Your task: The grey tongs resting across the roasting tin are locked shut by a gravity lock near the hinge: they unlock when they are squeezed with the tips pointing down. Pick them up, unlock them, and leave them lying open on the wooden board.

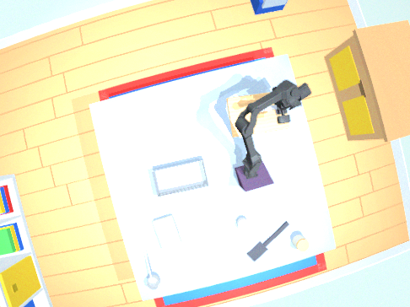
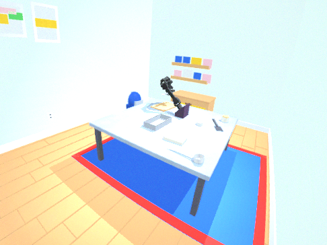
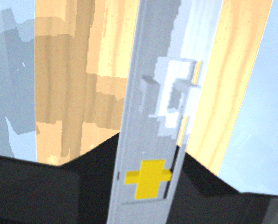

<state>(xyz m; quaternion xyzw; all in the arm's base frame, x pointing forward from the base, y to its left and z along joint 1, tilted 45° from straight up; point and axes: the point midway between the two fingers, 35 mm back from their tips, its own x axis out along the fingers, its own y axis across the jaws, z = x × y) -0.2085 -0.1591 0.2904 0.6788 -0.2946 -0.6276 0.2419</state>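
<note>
Now: gripper tip 50 mm short of the wooden board, 10 mm to the left of it and 150 mm above it. The rest, counted from my gripper tip: roasting tin 600 mm ahead, 260 mm to the left, 130 mm below; then dark spatula 190 mm ahead, 790 mm to the left, 150 mm below; then yellow lock piece 10 mm behind, 40 mm above.
</note>
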